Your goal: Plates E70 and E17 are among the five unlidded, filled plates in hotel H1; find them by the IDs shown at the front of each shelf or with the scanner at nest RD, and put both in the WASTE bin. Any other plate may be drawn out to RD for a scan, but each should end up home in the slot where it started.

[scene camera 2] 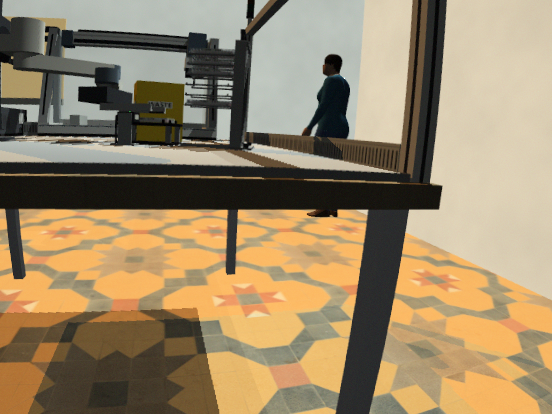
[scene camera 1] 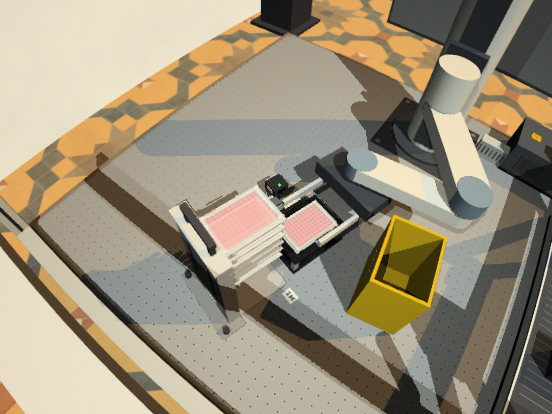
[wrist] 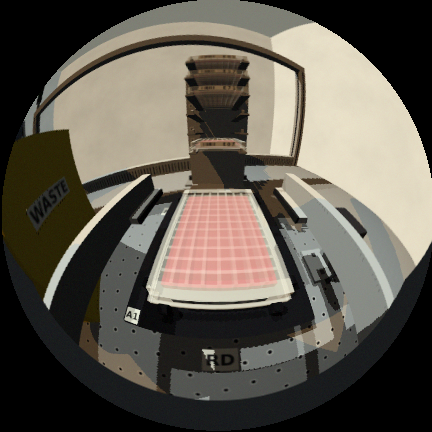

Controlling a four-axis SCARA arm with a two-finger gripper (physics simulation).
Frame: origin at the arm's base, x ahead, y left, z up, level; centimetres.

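Seen in the pictures: gripper, fingertip midpoint: (scene camera 2: 158, 109) (scene camera 1: 300, 223) (wrist: 217, 180); arm's base at its link origin: (scene camera 1: 426, 140).
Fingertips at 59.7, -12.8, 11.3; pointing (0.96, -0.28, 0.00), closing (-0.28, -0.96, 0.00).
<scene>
Pixels of each thing's top centre, then the offset from my fingertips to it, as dx, dy, dz. "pt": a spot on its surface instead.
- black nest RD at its top centre: (wrist: 218, 224) (scene camera 1: 306, 224) (scene camera 2: 150, 119) -2.2, +0.6, -3.0
- yellow WASTE bin at its top centre: (scene camera 1: 411, 257) (scene camera 2: 158, 84) -1.0, +23.8, +10.0
- black scanner at its top centre: (scene camera 1: 276, 181) (scene camera 2: 128, 111) -7.3, -12.0, -1.6
- black box at a spot on its surface: (scene camera 1: 530, 150) pt -63.6, +42.2, +1.5
- low slatted rail at a spot on its surface: (scene camera 2: 370, 152) pt +40.7, -46.4, -7.5
A filled, unlidded pink plate (scene camera 1: 309, 226) (wrist: 218, 245) lies on the black nest RD (scene camera 1: 295, 261) (scene camera 2: 176, 134) (wrist: 200, 324). My gripper (scene camera 1: 301, 222) (scene camera 2: 162, 109) (wrist: 217, 180) is open, a little above this plate, with a finger apart from it on each side. Hotel H1 (scene camera 1: 220, 262) (scene camera 2: 238, 95) (wrist: 202, 170) stands beyond the nest. In the wrist view it has plates on three upper shelves, a gap, and one plate (wrist: 218, 144) lower down. Their front IDs are too blurred to read. The yellow WASTE bin (scene camera 1: 395, 300) (scene camera 2: 172, 95) (wrist: 40, 175) stands beside the nest.
The black scanner (scene camera 1: 276, 185) (scene camera 2: 125, 129) by the nest shows a small green light. A black box (scene camera 1: 530, 150) stands near the arm's base. A person (scene camera 2: 334, 100) stands beyond the table. A low slatted rail (scene camera 2: 370, 152) runs past the hotel.
</scene>
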